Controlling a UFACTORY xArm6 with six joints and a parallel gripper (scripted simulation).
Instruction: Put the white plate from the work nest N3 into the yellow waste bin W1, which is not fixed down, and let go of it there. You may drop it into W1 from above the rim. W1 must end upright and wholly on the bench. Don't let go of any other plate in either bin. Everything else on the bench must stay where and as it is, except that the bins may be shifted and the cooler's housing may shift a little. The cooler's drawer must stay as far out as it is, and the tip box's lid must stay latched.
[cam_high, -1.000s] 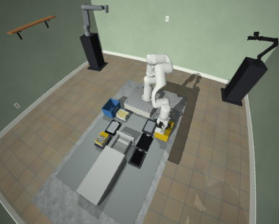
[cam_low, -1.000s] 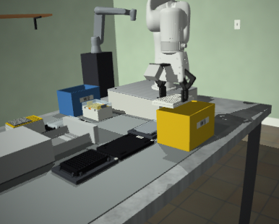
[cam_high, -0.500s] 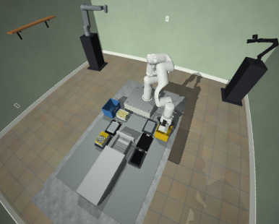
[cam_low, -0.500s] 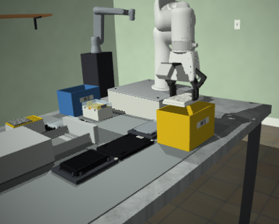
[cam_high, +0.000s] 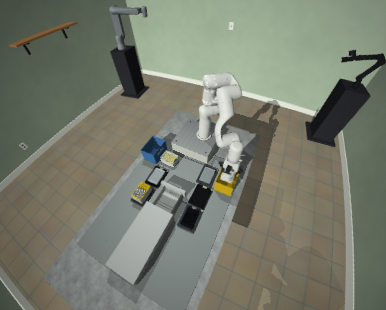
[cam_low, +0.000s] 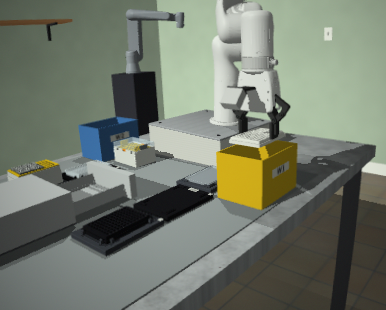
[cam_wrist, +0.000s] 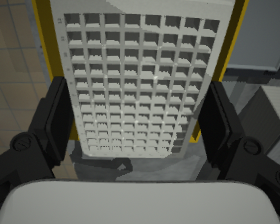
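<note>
The white plate is 1 cm below my hand. Round my hand: black nest: 16 cm ahead, 15 cm to the right, 15 cm below; then black plate: 34 cm ahead, 16 cm to the right, 14 cm below; then yellow bin W1: 12 cm below.
</note>
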